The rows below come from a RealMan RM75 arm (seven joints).
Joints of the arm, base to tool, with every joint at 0 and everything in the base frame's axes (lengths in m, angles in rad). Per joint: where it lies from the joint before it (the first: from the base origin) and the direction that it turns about. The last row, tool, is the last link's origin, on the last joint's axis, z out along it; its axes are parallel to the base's.
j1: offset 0.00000 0.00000 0.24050 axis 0 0 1
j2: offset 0.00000 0.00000 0.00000 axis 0 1 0
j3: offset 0.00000 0.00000 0.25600 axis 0 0 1
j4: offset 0.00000 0.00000 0.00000 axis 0 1 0
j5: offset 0.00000 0.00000 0.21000 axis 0 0 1
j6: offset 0.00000 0.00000 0.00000 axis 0 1 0
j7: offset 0.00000 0.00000 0.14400 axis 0 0 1
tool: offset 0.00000 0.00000 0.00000
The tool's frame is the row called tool.
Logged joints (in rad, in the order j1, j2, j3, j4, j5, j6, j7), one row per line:
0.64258 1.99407 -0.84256 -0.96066 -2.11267 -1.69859 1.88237
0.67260 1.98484 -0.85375 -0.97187 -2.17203 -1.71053 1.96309
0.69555 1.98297 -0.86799 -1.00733 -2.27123 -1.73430 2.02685
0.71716 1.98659 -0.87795 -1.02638 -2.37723 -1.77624 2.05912
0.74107 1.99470 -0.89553 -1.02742 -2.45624 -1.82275 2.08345
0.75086 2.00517 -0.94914 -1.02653 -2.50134 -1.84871 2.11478
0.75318 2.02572 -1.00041 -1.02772 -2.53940 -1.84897 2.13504
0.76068 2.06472 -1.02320 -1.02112 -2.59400 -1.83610 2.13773
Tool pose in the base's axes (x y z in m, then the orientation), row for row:
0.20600 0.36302 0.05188 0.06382 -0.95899 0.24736 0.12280
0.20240 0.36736 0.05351 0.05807 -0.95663 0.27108 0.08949
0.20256 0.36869 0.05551 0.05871 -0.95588 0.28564 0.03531
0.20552 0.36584 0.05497 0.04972 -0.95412 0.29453 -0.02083
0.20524 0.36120 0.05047 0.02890 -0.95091 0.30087 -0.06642
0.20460 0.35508 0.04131 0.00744 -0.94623 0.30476 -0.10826
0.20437 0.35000 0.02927 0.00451 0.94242 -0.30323 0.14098
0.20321 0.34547 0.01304 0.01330 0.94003 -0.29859 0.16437
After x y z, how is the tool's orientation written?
As a quaternion, w x y z.
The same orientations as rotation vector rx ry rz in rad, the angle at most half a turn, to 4 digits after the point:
-2.8962 0.7470 0.3709
-2.8991 0.8215 0.2712
-2.8957 0.8653 0.1070
-2.9061 0.8971 -0.0634
-2.9336 0.9282 -0.2049
-2.9587 0.9529 -0.3385
2.9522 -0.9499 0.4416
2.9284 -0.9302 0.5121

